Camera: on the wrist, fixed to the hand. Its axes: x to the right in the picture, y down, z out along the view.
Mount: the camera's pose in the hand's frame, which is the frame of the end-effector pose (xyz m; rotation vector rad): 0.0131 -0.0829 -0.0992 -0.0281 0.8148 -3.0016
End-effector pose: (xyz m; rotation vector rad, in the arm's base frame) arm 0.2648 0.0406 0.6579 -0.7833 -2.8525 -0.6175
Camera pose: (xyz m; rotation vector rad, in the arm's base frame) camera 0.2118 -0.0594 0.7217 2.9201 -0.7525 -0.4182
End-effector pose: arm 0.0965 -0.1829 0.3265 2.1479 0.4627 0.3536
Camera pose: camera 0.0510 -0.0616 0.3161 -0.6129 2.8108 -0.5784
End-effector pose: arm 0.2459 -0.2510 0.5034 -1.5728 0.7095 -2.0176
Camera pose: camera 0.1417 -0.1870 0.5473 0.1474 1.0389 0.8475
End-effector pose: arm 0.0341 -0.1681 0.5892 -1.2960 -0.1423 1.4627
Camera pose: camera 0.1630 -0.1807 0.5995 -0.2711 -0.8988 -1.5477
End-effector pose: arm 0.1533 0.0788 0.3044 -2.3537 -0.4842 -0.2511
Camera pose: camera 0.1269 0.0708 0.4314 -0.5759 2.4034 1.7819
